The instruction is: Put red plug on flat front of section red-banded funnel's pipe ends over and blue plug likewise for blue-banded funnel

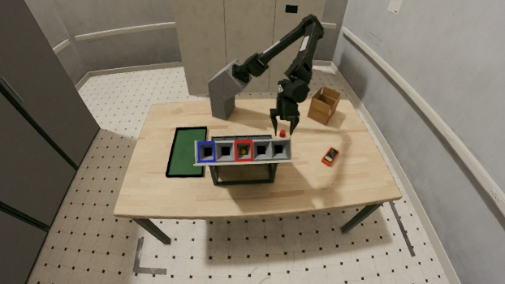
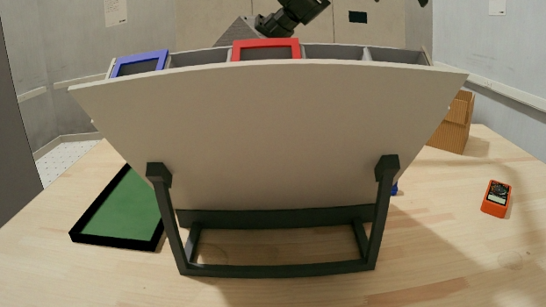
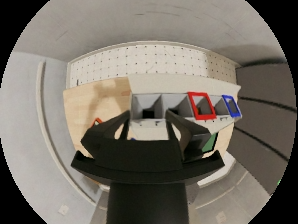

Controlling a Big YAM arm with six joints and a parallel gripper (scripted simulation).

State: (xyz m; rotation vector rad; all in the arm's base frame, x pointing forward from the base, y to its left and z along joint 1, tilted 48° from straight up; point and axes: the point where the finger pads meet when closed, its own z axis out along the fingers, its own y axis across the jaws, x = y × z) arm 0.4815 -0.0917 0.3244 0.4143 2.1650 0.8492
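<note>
Now: hand 360 mm past the red plug, 110 mm to the right of it and 390 mm above it. From my hand the other things lie so: stand leg: 30 mm behind, 300 mm to the right, 310 mm below; then pale cover: 140 mm behind, 150 mm to the right, 200 mm below; then blue plug: 270 mm behind, 110 mm to the left, 390 mm below.
</note>
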